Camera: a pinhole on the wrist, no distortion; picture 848 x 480 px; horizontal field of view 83.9 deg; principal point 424.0 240.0 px. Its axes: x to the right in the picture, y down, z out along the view. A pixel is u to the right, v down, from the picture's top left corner.
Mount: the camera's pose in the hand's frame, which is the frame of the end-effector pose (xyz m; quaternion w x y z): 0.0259 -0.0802 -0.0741 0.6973 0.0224 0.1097 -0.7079
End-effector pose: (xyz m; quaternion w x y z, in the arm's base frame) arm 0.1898 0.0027 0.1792 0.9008 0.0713 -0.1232 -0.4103
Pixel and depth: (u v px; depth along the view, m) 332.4 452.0 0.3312
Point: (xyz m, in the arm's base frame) 0.2010 -0.2188 0.4286
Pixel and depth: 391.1 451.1 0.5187
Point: 0.1749 -0.3436 0.5918
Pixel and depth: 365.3 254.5 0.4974
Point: 0.0561 -0.1601 0.5736
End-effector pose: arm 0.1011 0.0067 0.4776 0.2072 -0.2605 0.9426 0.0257
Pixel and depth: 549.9 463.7 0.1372
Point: 0.1066 -0.1598 0.4023
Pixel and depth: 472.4 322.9 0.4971
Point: 0.2269 -0.2074 0.0653
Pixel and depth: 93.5 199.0 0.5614
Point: 0.1646 0.2401 -0.0608
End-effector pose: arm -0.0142 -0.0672 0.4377 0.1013 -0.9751 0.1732 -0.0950
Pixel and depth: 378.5 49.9 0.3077
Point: 0.0201 0.0938 0.2165
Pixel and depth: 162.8 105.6 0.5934
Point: 0.0163 -0.0707 -0.1655
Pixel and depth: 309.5 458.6 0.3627
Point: 0.2864 -0.0503 0.2236
